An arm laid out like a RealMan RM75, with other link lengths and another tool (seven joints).
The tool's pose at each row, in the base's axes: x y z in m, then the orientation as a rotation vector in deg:
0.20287 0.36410 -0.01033 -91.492 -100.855 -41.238
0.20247 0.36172 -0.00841 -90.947 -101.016 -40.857
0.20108 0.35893 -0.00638 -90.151 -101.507 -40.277
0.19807 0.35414 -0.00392 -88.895 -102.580 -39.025
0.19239 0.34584 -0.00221 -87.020 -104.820 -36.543
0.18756 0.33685 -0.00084 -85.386 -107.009 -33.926
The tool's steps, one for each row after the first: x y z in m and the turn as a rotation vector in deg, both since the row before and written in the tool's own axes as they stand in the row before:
-0.00003 -0.00071 -0.00300 0.531 0.082 -0.184
-0.00014 -0.00177 -0.00327 0.754 -0.052 -0.422
-0.00098 -0.00370 -0.00484 1.363 -0.388 -0.750
-0.00359 -0.00699 -0.00651 2.314 -1.223 -1.333
-0.00435 -0.00662 -0.00658 2.235 -1.415 -1.182

